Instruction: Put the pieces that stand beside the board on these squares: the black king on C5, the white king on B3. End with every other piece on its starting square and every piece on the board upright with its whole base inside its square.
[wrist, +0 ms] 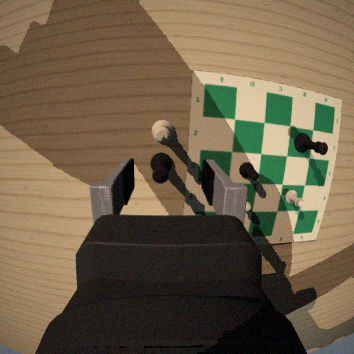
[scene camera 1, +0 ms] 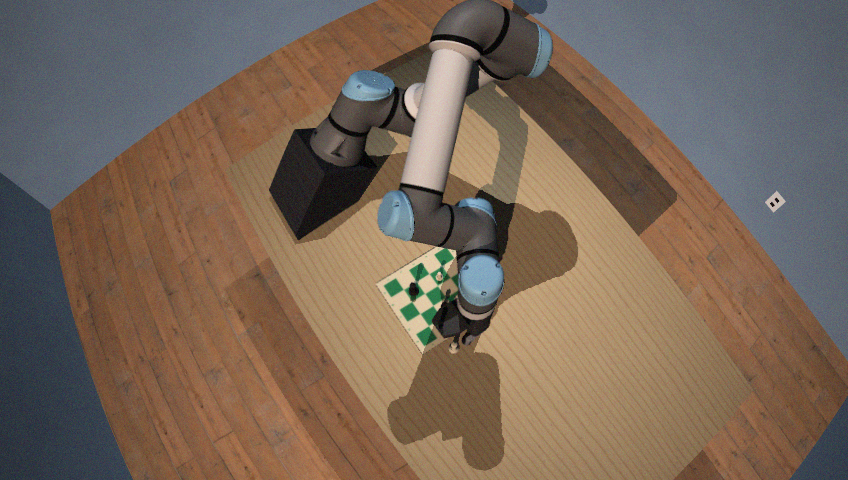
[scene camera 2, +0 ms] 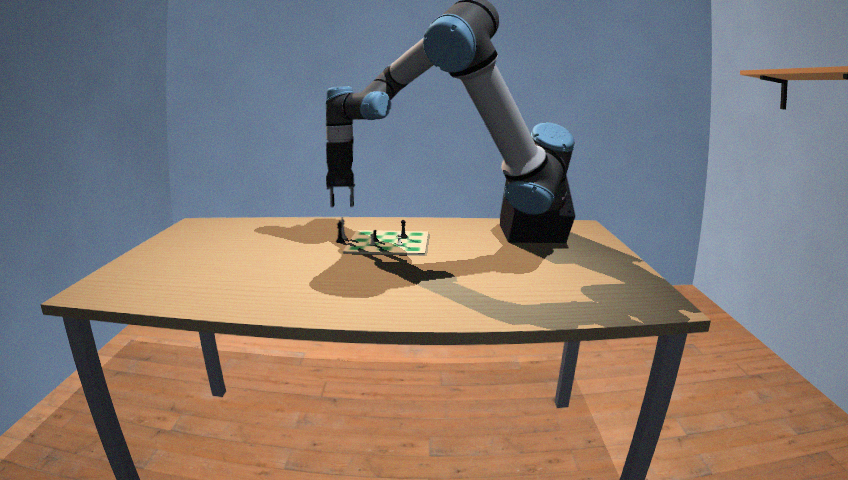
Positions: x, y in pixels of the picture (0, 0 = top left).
Labels:
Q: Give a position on a chessboard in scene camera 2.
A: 415, 244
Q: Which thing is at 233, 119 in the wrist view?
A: A chessboard.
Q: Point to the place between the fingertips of the gripper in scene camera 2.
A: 342, 206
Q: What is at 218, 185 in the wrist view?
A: The gripper.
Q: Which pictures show the chessboard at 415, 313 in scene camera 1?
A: The wrist view, scene camera 1 and scene camera 2: all of them.

